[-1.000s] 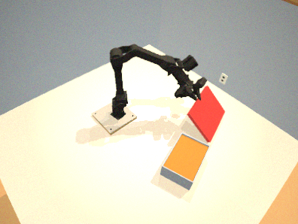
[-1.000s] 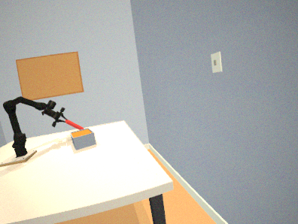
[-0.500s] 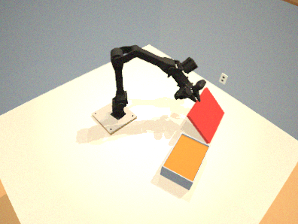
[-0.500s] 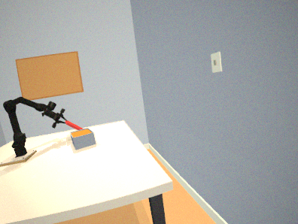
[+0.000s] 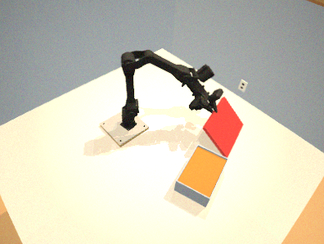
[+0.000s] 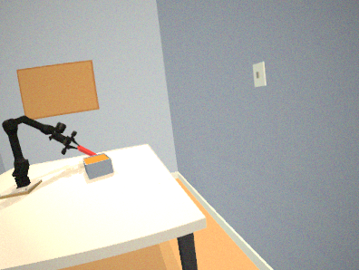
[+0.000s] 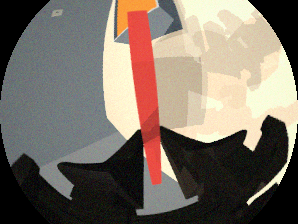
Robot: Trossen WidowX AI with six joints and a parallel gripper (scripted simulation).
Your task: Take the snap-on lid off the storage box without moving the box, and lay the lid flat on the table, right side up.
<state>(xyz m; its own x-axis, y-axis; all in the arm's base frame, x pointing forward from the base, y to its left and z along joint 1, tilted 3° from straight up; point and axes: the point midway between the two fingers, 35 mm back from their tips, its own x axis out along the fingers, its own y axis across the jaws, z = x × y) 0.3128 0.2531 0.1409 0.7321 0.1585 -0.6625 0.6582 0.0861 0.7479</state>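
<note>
Now: gripper tip 6 cm short of the red lid, 5 cm above it and 1 cm to the right of it. Also, from my gripper tip: grey-blue storage box (27 cm to the right, 12 cm ahead, 9 cm below).
</note>
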